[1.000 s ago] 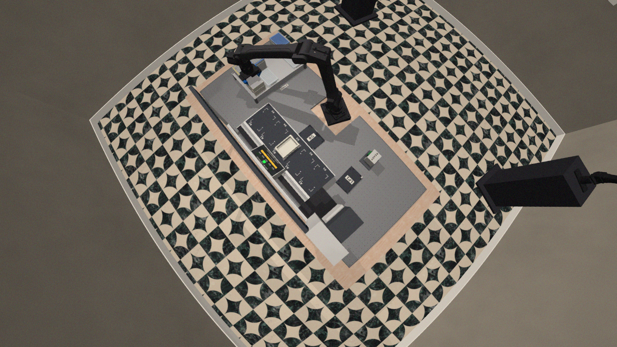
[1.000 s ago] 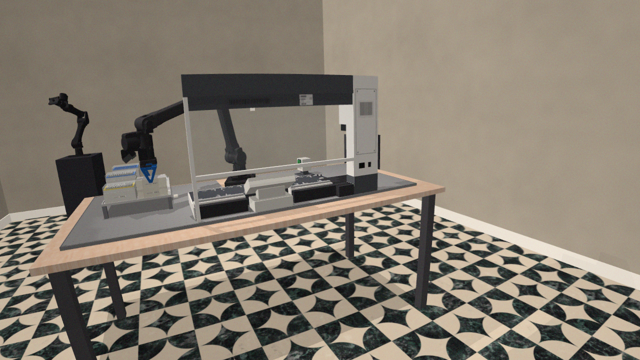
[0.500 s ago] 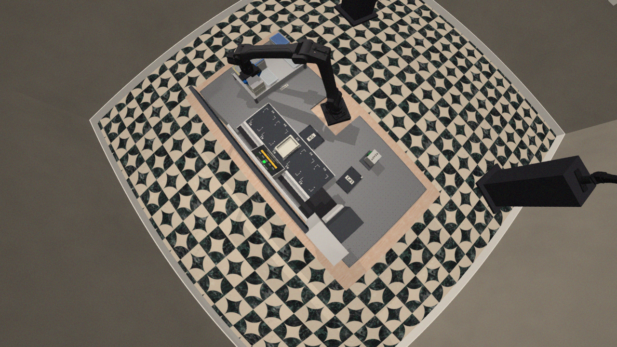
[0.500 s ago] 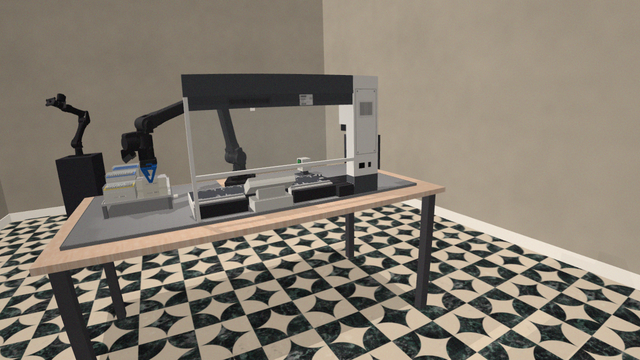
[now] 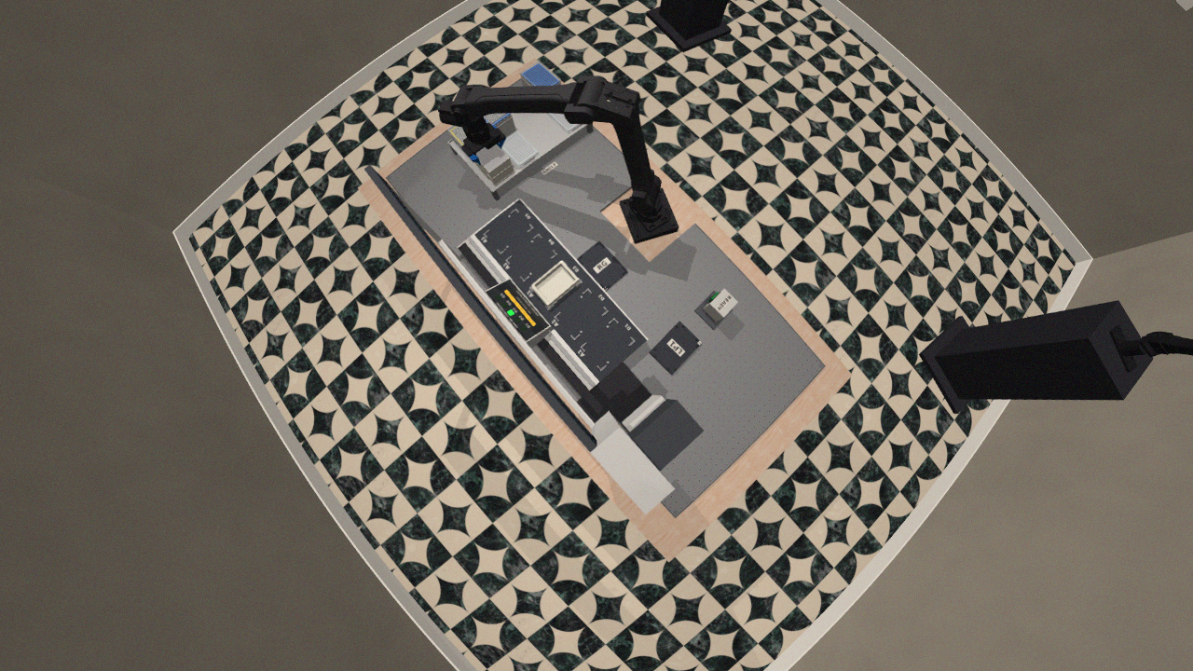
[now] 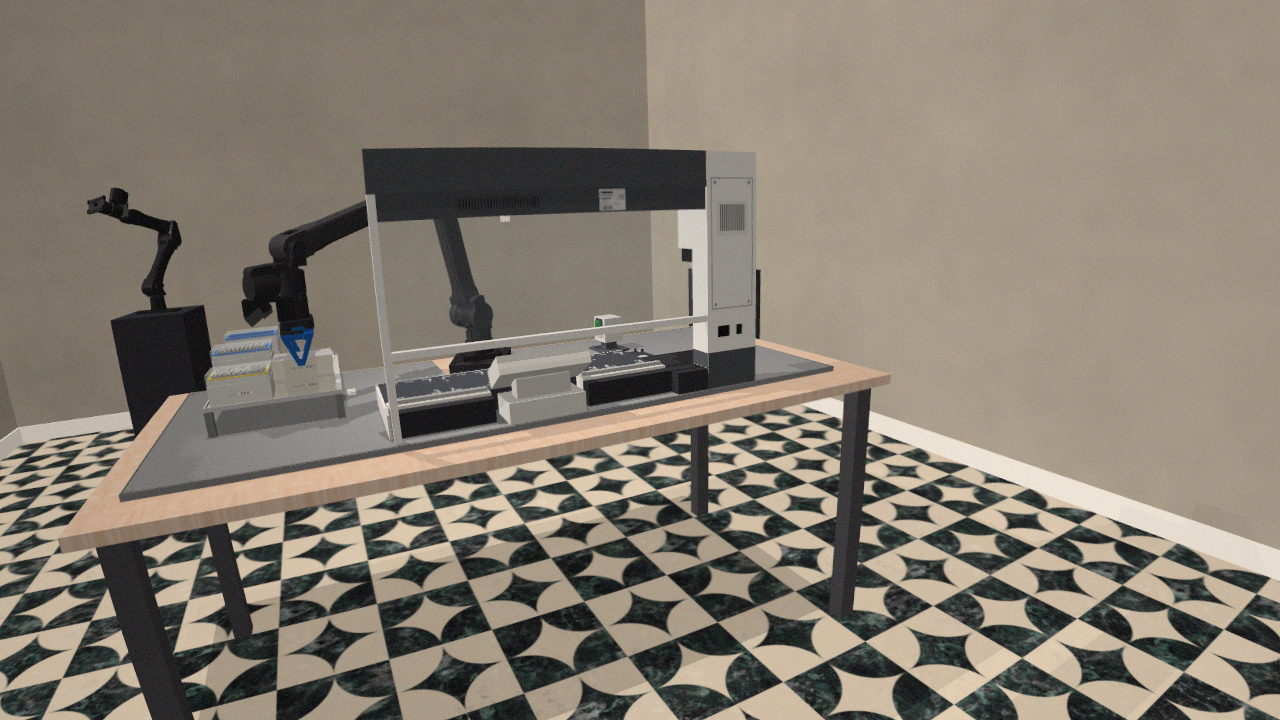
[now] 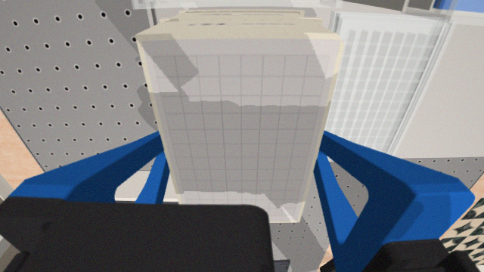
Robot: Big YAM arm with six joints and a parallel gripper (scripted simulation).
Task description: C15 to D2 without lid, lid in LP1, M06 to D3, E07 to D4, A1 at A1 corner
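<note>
My gripper is now 5 cm above the white block. From my hand the other things lie so: clear plate lid: 11 cm behind, 1 cm to the right, 6 cm below; shelf label: 17 cm behind, 8 cm to the left, 13 cm below; shelf: 15 cm behind, 9 cm to the right, 8 cm below.
</note>
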